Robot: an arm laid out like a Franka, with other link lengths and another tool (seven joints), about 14 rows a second.
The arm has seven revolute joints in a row. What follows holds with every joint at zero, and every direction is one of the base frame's.
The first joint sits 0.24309 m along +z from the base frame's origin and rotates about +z.
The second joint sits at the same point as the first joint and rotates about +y.
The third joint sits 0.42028 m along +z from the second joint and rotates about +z.
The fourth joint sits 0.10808 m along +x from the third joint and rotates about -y.
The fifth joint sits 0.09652 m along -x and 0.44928 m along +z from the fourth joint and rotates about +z.
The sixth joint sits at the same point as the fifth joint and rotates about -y.
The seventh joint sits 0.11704 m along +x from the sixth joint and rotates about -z.
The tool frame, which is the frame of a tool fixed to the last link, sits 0.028 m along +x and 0.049 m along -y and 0.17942 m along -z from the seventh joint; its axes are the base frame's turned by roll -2.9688, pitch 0 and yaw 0.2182 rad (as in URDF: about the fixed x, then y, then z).
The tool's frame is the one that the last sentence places.
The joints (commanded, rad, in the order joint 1, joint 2, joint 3, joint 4, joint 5, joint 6, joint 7), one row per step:
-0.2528 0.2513 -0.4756 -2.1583 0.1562 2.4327 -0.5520
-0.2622 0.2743 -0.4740 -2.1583 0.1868 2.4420 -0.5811
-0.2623 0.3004 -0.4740 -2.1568 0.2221 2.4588 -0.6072
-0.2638 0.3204 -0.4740 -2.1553 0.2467 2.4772 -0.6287
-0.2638 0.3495 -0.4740 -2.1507 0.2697 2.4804 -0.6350
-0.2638 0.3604 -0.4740 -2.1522 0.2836 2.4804 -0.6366
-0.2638 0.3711 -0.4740 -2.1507 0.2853 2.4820 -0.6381
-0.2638 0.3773 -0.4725 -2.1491 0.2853 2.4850 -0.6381
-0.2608 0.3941 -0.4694 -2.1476 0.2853 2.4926 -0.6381
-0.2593 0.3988 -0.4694 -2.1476 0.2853 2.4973 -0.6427
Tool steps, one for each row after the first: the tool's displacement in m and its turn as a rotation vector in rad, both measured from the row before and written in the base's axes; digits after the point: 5 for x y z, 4 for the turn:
-0.00321 -0.00452 -0.01415 0.0123 0.0014 -0.0010
0.00133 -0.00168 -0.01400 0.0074 -0.0040 -0.0001
0.00078 -0.00293 -0.00953 -0.0006 -0.0052 0.0014
-0.00066 -0.00079 -0.01663 0.0111 0.0112 -0.0106
-0.00201 0.00069 -0.00817 0.0092 0.0047 -0.0094
-0.00031 -0.00028 -0.00604 0.0012 0.0074 0.0004
0.00105 0.00017 -0.00297 -0.0013 0.0029 0.0016
0.00261 0.00239 -0.00947 -0.0016 0.0103 0.0061
0.00097 0.00036 -0.00230 -0.0026 0.0018 0.0061

